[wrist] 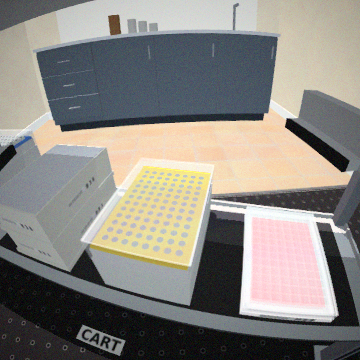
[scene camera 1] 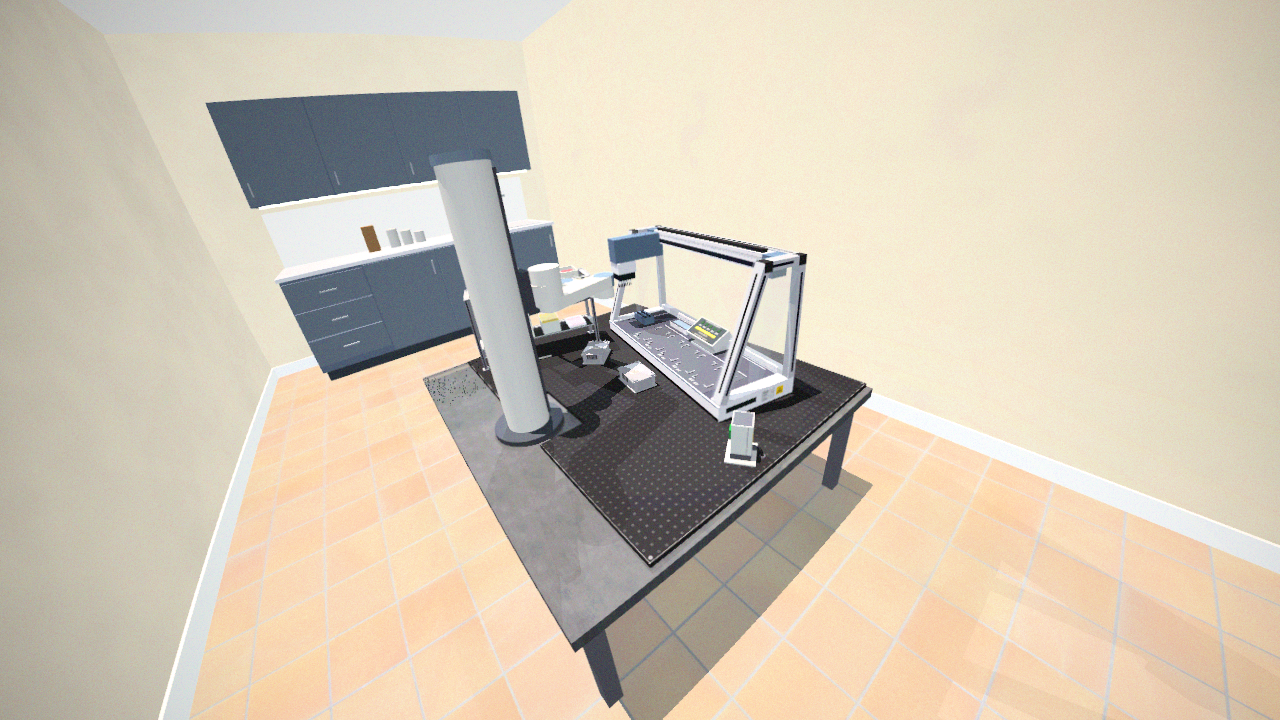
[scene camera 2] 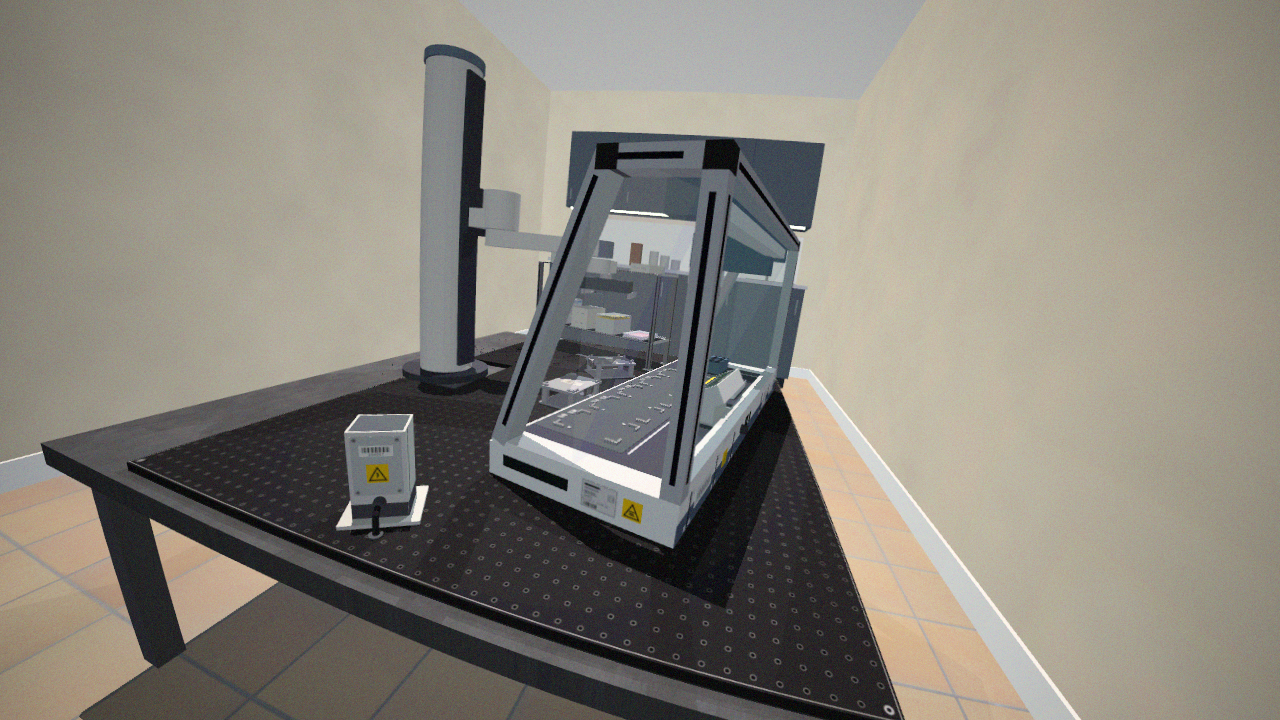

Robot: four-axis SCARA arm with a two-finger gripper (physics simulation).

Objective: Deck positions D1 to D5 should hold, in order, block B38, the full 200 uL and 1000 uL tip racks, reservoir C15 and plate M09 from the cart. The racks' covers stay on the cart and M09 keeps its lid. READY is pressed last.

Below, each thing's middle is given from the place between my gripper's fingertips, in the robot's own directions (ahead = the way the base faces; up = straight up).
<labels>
Now: hand 111 cm to the left of the white box with green panel [scene camera 2: 346, 522], 20 cm above it and 3 cm short of it.
</labels>
